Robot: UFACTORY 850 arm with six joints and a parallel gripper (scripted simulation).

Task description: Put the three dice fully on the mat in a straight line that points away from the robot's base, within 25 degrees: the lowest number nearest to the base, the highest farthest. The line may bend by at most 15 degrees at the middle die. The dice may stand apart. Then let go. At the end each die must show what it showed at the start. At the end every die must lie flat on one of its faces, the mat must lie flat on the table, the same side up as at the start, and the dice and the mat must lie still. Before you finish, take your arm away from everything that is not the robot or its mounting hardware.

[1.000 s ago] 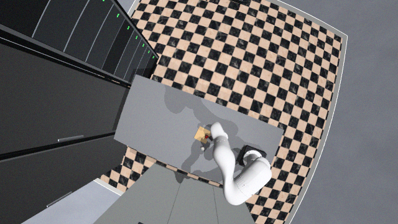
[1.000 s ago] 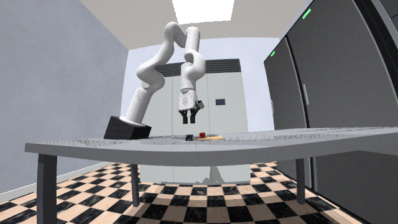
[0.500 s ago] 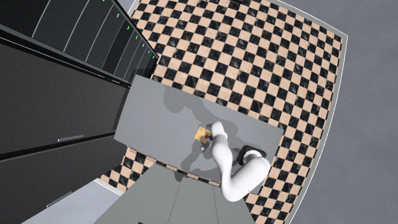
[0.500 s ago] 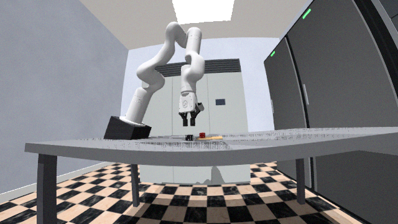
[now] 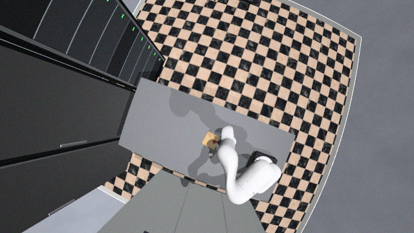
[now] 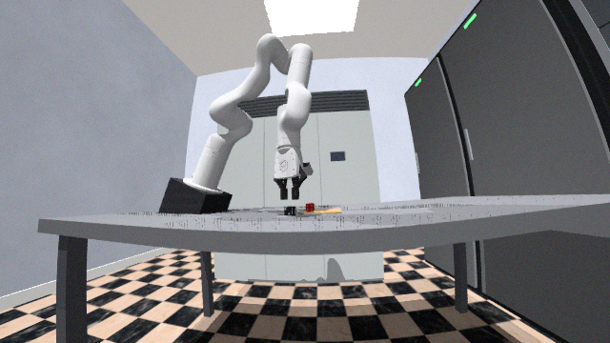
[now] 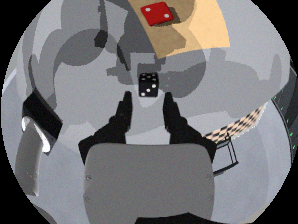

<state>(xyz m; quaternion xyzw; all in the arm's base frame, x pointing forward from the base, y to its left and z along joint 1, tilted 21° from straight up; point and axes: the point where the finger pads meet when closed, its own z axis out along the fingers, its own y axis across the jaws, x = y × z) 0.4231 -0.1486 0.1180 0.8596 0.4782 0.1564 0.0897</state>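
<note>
The black die is 60 mm below my hand. Also, from my hand: tan mat 110 mm ahead, 90 mm to the left, 70 mm below; then red die 70 mm ahead, 90 mm to the left, 50 mm below; then white die 70 mm ahead, 220 mm to the left, 60 mm below.
</note>
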